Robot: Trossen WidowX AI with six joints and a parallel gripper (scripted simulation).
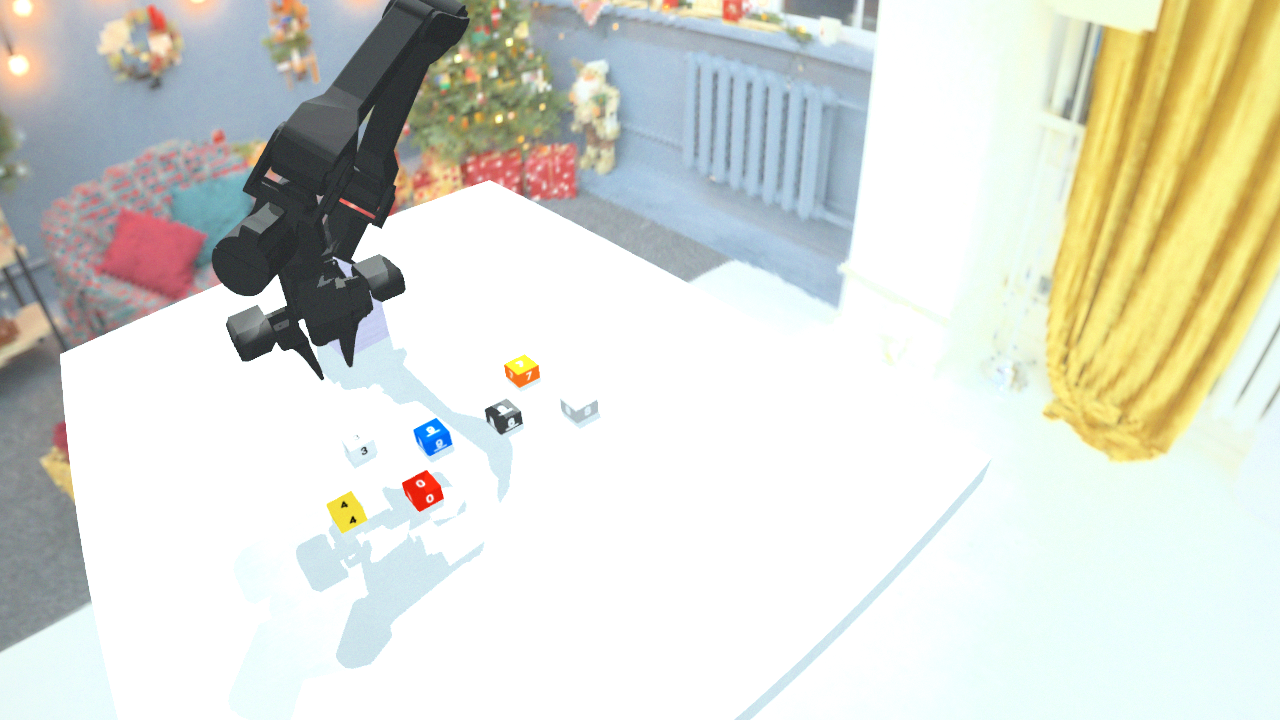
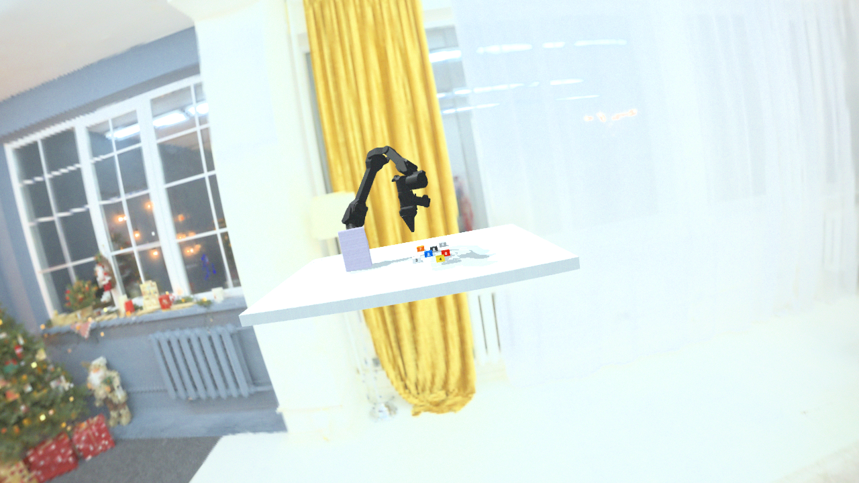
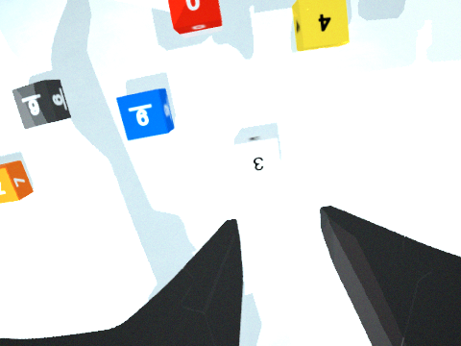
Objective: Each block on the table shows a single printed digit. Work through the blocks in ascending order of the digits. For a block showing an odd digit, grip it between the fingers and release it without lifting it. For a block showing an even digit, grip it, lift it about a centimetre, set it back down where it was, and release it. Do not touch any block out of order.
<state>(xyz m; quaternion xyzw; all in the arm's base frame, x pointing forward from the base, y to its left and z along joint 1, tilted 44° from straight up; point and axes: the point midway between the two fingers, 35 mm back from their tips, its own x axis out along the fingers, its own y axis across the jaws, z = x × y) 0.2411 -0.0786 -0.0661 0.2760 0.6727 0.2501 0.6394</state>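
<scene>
Now: gripper tip 11 cm above the yellow block marked 4, 8 cm short of it and 6 cm to the left of it. From my gripper tip the other things lie so: red block marked 0: 11 cm below, 11 cm ahead, 2 cm to the left; then white block marked 3: 11 cm below, 1 cm behind; then blue block: 11 cm below, 8 cm to the left, 4 cm ahead.
</scene>
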